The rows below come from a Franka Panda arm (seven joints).
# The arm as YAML. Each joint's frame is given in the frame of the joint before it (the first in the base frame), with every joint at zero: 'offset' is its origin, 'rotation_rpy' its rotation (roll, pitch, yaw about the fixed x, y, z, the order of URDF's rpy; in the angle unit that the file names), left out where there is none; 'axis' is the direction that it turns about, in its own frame. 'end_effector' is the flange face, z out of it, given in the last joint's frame.
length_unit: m
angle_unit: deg
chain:
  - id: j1
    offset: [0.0, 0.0, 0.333]
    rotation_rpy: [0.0, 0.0, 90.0]
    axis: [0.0, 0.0, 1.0]
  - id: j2
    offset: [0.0, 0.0, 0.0]
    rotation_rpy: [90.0, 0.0, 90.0]
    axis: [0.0, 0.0, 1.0]
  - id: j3
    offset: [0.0, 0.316, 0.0]
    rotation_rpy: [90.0, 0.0, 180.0]
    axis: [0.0, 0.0, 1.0]
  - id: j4
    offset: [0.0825, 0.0, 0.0]
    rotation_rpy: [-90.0, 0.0, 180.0]
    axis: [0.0, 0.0, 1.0]
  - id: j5
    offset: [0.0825, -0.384, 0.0]
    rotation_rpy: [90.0, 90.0, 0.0]
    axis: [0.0, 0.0, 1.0]
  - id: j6
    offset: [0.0, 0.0, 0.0]
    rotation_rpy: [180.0, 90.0, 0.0]
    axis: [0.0, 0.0, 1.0]
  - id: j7
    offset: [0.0, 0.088, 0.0]
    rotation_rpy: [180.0, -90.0, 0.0]
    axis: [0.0, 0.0, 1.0]
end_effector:
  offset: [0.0, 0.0, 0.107]
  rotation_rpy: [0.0, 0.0, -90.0]
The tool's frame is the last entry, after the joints.
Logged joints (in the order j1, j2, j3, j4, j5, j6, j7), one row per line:
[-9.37 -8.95 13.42 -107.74 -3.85 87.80 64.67]
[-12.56 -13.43 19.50 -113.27 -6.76 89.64 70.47]
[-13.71 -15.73 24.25 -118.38 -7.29 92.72 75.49]
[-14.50 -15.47 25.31 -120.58 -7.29 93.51 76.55]
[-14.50 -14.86 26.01 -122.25 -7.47 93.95 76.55]
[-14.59 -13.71 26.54 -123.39 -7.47 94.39 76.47]
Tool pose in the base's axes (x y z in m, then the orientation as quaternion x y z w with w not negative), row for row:
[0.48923 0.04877 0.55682 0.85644 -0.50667 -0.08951 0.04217]
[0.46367 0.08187 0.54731 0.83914 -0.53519 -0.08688 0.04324]
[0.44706 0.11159 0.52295 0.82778 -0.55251 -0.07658 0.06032]
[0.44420 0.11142 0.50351 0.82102 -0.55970 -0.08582 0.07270]
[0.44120 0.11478 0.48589 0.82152 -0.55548 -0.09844 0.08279]
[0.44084 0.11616 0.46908 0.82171 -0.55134 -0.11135 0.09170]
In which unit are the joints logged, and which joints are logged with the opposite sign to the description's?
The joints are logged in degrees. Opposite sign: j5.
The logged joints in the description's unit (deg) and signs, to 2 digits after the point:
[-9.37 -8.95 13.42 -107.74 3.85 87.80 64.67]
[-12.56 -13.43 19.50 -113.27 6.76 89.64 70.47]
[-13.71 -15.73 24.25 -118.38 7.29 92.72 75.49]
[-14.50 -15.47 25.31 -120.58 7.29 93.51 76.55]
[-14.50 -14.86 26.01 -122.25 7.47 93.95 76.55]
[-14.59 -13.71 26.54 -123.39 7.47 94.39 76.47]

